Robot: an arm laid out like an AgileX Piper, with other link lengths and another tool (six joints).
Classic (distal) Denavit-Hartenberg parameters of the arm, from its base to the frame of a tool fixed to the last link. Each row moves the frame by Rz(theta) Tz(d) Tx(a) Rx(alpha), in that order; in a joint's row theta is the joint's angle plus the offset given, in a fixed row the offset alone. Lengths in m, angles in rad.
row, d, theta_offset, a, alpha
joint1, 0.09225, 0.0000, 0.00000, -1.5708
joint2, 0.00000, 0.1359, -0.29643, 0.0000
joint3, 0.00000, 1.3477, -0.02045, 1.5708
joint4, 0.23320, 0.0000, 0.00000, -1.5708
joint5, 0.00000, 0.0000, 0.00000, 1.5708
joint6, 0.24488, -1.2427, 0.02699, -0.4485
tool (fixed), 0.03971, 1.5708, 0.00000, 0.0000
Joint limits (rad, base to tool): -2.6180..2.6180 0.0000..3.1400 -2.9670..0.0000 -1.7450..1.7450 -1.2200..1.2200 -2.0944..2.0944
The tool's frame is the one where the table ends.
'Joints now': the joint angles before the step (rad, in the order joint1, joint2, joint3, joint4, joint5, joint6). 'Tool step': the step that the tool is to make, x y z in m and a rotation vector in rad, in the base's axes. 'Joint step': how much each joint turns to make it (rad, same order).
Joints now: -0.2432, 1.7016, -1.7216, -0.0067, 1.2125, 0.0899
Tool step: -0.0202, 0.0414, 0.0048, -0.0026, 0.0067, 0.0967
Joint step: 0.0950, -0.0982, 0.1023, -0.0029, 0.0019, -0.0022
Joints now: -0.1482, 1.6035, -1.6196, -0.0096, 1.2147, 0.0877
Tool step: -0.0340, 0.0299, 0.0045, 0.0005, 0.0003, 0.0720
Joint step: 0.0712, -0.1304, 0.1280, 0.0008, 0.0028, -0.0008
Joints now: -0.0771, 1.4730, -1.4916, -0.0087, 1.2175, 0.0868
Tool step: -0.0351, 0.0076, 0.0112, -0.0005, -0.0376, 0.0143
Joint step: 0.0140, -0.1478, 0.1091, 0.0022, 0.0011, 0.0000
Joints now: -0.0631, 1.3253, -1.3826, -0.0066, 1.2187, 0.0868
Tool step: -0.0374, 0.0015, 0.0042, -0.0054, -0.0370, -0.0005
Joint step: -0.0001, -0.1542, 0.1175, -0.0030, -0.0006, -0.0001
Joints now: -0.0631, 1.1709, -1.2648, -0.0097, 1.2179, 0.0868
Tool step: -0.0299, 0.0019, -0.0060, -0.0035, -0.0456, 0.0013
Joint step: 0.0000, -0.1460, 0.1347, 0.0000, -0.0345, -0.0011
